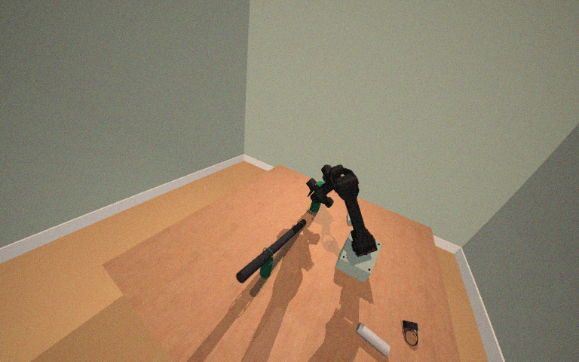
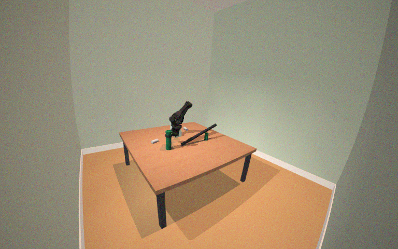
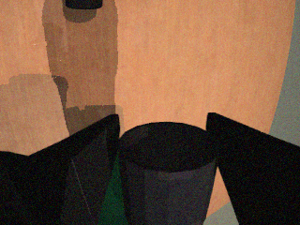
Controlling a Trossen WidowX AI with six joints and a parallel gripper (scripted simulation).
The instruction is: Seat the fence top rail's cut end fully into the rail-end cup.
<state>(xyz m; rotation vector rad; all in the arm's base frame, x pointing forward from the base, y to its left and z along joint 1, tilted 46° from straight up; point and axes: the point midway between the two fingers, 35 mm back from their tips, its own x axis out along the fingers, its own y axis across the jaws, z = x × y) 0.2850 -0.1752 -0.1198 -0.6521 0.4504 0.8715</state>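
Now: gripper tip 30 mm to the left of the dark rail-end cup, 30 mm below it and 20 mm past it. From my gripper tip the other things lie so: small green post: 450 mm to the left, 40 mm ahead, 20 mm below.
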